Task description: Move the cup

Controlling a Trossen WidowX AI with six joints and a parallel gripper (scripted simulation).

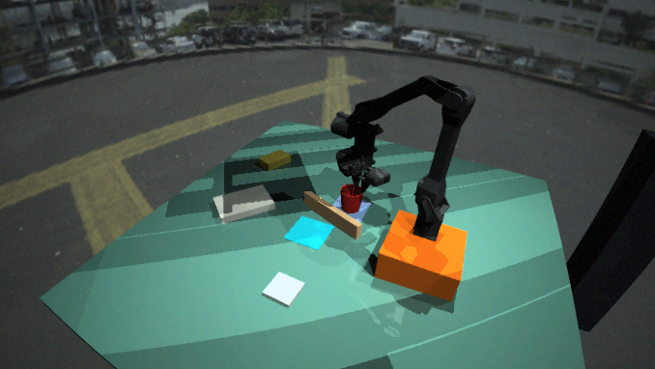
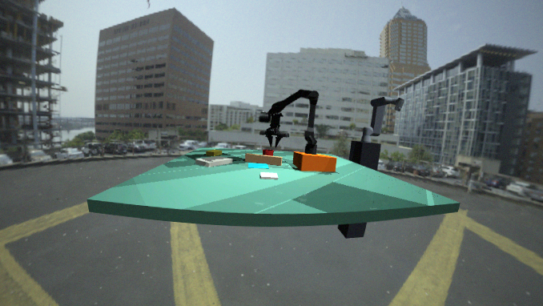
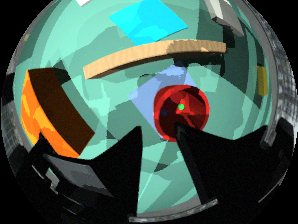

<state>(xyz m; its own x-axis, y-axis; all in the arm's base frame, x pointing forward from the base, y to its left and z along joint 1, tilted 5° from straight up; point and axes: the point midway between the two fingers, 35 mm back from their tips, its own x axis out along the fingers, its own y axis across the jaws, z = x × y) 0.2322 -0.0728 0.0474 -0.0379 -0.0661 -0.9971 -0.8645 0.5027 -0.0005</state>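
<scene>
The cup is 3 cm ahead of my gripper tip, 2 cm to the right of it and 6 cm below it. Also, from my gripper tip: white tile 5 cm ahead, 37 cm to the left, 9 cm below; wooden bar 6 cm ahead, 6 cm to the left, 8 cm below; cyan pad 10 cm ahead, 15 cm to the left, 11 cm below.
</scene>
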